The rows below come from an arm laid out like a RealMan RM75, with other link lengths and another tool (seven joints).
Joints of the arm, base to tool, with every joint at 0 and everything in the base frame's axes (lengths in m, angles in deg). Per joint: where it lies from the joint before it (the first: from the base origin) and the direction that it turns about. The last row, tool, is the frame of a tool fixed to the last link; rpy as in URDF.
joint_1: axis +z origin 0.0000 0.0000 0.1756
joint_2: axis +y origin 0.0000 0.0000 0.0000
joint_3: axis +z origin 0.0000 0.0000 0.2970
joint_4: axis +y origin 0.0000 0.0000 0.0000
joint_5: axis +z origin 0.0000 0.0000 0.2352
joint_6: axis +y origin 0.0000 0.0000 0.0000
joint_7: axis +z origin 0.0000 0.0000 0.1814
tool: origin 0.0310 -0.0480 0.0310 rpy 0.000 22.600 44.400
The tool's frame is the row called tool.
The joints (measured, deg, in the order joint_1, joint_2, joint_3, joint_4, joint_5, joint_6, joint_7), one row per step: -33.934 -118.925 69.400 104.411 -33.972 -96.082 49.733; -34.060 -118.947 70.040 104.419 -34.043 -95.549 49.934; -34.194 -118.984 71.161 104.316 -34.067 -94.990 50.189; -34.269 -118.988 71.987 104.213 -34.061 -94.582 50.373; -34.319 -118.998 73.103 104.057 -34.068 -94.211 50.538; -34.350 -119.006 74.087 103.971 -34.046 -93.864 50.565
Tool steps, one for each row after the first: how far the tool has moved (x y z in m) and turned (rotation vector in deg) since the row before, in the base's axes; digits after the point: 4 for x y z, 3 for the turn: 0.0042 0.0003 -0.0024 -0.127 0.156 -0.883; 0.0048 -0.0004 -0.0052 -0.514 0.424 -1.070; 0.0030 -0.0003 -0.0038 -0.371 0.344 -0.728; 0.0031 -0.0010 -0.0056 -0.647 0.475 -0.772; 0.0027 -0.0009 -0.0046 -0.483 0.369 -0.612
